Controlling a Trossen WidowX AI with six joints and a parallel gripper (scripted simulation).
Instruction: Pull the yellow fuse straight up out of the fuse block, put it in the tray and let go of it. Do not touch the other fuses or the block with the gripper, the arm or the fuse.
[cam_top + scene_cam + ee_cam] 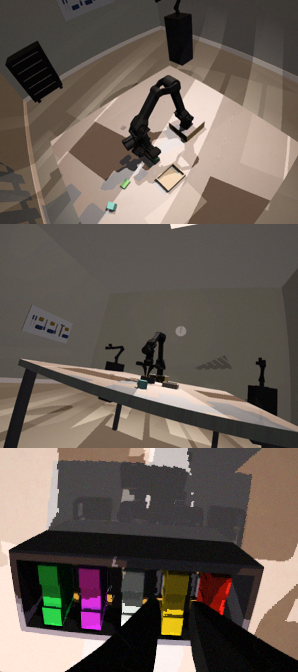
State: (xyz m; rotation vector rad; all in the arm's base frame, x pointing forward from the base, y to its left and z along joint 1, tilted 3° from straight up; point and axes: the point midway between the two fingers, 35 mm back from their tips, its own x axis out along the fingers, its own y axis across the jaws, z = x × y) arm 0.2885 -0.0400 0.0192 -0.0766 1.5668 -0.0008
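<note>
Right now my gripper tip is 2 cm above the yellow fuse. From my gripper tip the other things lie so: green fuse: 5 cm to the left, 2 cm below; red fuse: 2 cm to the right, 2 cm below; magenta fuse: 4 cm to the left, 2 cm below.
</note>
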